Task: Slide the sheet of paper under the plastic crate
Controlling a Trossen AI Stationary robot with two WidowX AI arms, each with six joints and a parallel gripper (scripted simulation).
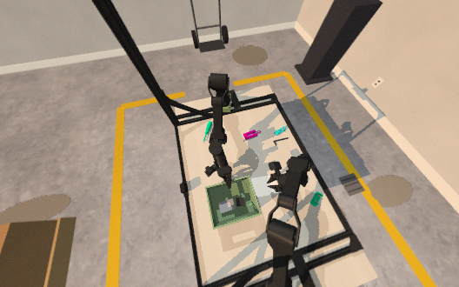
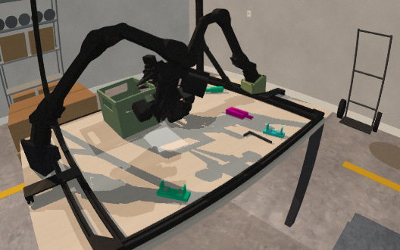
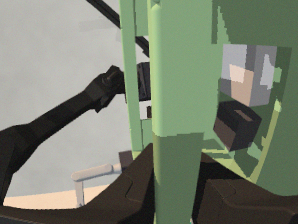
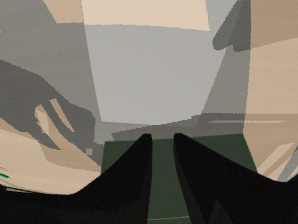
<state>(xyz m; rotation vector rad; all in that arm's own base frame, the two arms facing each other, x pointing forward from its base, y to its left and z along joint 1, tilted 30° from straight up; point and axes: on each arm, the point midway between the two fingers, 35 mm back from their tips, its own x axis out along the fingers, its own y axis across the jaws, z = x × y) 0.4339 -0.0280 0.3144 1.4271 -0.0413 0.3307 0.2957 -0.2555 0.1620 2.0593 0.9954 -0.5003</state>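
Now: the paper sheet 100 mm below my right hand, 20 mm behind it and 10 mm to the left of it. Also, from my right hand: black hex key (250 mm to the left, 160 mm ahead, 100 mm below); then green clamp (230 mm ahead, 120 mm to the right, 90 mm below); then green plastic crate (210 mm behind, 30 mm to the right, 30 mm below).
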